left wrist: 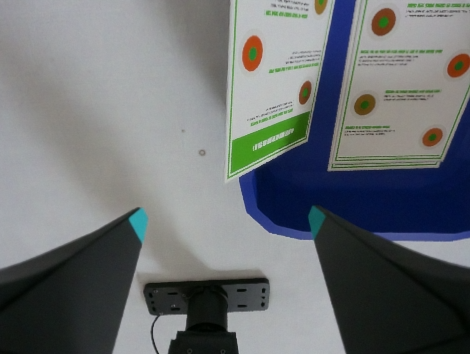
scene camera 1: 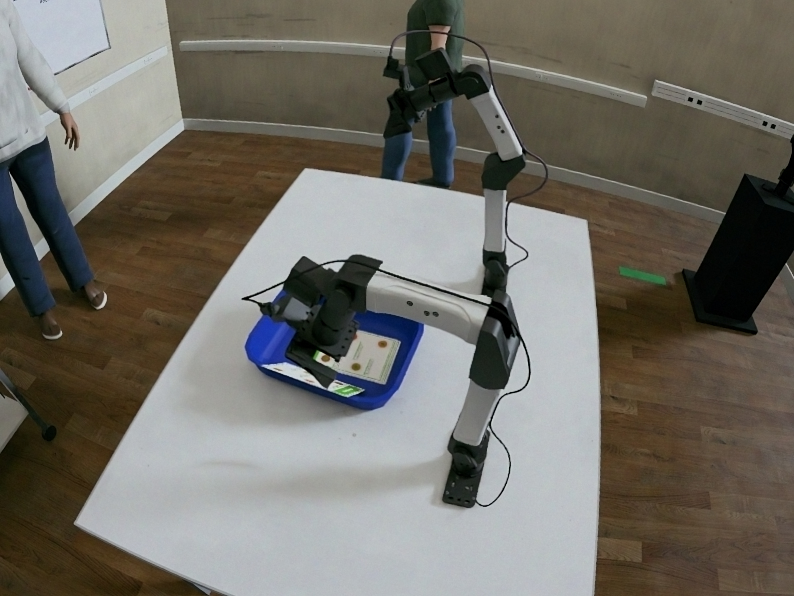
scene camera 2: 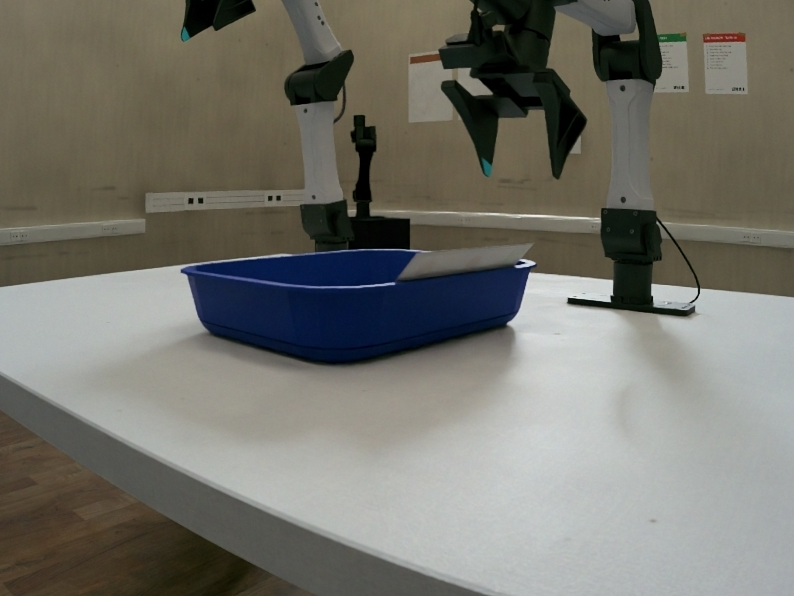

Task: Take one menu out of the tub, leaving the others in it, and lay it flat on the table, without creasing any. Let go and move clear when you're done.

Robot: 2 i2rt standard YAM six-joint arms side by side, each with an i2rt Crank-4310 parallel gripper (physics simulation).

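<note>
The blue tub stands on the white table. One menu with a green end band leans tilted on the tub's wall, its upper edge sticking out over the rim. Other menus lie flat in a stack on the tub floor; their exact number is unclear. My left gripper is open and empty, pointing down above the tub's rim, apart from the tilted menu. My right gripper is open, raised high at the far side, partly cut off in scene camera 2.
The white table carries both arm bases; the left base plate is beside the tub. Two people stand beyond the table's edges. A black pedestal stands on the floor off the table.
</note>
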